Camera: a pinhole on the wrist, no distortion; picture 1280 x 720 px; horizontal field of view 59.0 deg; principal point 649.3 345.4 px. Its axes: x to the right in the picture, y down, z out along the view. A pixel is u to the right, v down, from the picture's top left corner.
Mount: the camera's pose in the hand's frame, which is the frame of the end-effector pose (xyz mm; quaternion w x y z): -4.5 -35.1 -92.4 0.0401 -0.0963 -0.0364 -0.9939
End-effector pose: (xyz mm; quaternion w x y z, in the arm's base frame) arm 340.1 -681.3 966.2 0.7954 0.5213 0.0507 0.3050
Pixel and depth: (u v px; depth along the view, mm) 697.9 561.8 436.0
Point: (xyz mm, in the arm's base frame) 567.4 -942.5 1064.3
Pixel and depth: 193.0 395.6 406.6
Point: 642.8 -777.1 1138.5
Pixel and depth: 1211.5 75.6 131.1
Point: 320.5 -742.9 977.7
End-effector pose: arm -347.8 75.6 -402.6 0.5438 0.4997 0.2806 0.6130
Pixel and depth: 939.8 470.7 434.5
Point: -0.3 -7.7 -338.3
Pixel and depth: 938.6 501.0 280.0
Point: -146.0 32.7 -390.2
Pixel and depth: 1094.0 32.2 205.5
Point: -253.9 -3.6 -348.0
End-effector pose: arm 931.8 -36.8 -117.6 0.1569 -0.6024 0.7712 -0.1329
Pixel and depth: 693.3 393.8 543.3
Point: 1107.3 -124.7 -525.1
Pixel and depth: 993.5 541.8 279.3
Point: 1079.0 -26.1 -272.3
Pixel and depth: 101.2 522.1 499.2
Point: 1048.2 -378.9 -447.5
